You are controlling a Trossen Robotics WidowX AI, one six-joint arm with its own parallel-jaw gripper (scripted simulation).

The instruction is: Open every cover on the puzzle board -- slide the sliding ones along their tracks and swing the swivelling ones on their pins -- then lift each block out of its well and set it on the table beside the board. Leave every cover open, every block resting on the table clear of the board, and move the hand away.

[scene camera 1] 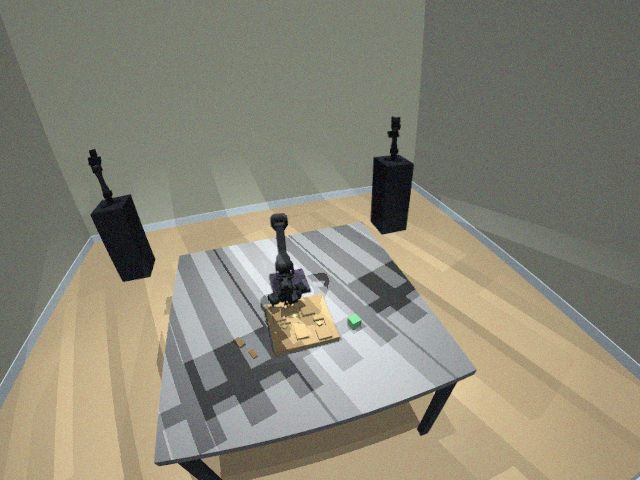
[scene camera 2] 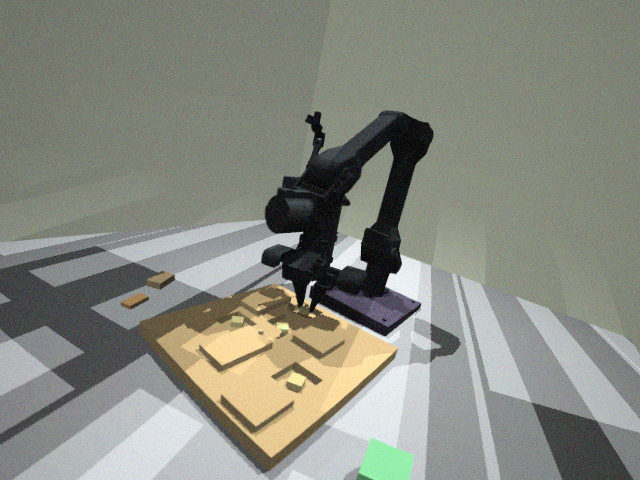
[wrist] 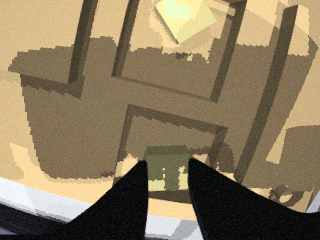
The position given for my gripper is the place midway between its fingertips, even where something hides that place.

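Observation:
My gripper is visible at (scene camera 2: 305, 309) and at (wrist: 167, 167). A tan puzzle board (scene camera 2: 333, 381) is visible too; the board appears also at (scene camera 1: 284, 340) and at (wrist: 136, 88).

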